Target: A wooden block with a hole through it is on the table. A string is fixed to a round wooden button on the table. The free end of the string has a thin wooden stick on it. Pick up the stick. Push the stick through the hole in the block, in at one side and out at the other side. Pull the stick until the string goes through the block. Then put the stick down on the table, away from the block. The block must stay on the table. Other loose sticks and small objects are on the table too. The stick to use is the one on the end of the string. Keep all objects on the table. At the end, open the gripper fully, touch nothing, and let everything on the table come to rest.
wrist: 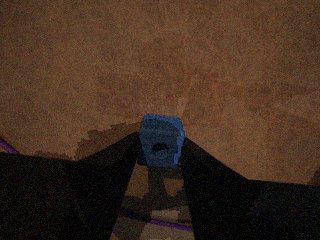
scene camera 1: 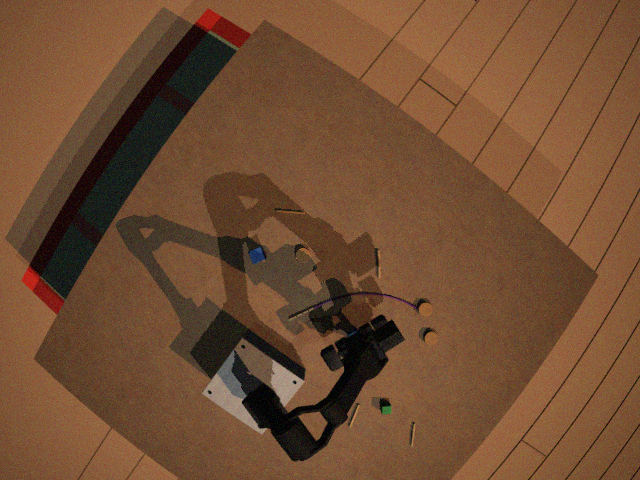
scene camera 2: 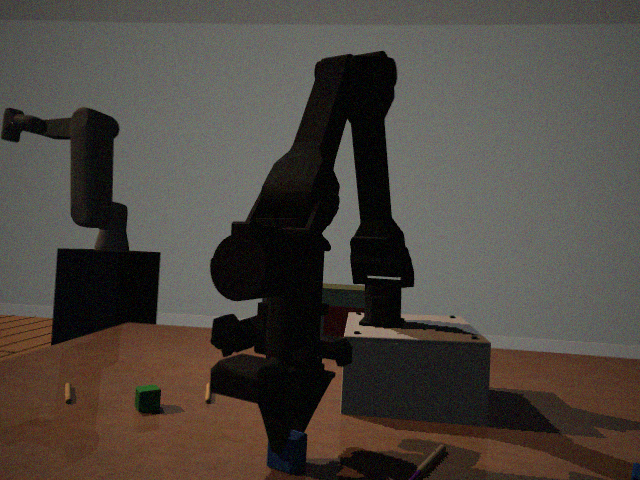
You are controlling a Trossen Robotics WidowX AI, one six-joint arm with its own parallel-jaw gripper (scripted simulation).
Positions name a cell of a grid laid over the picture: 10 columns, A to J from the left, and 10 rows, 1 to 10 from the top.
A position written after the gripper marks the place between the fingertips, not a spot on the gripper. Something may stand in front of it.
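Labels:
The gripper appears in the wrist view (F6), and it can also be seen in scene camera 1 (F8) and in scene camera 2 (E10).

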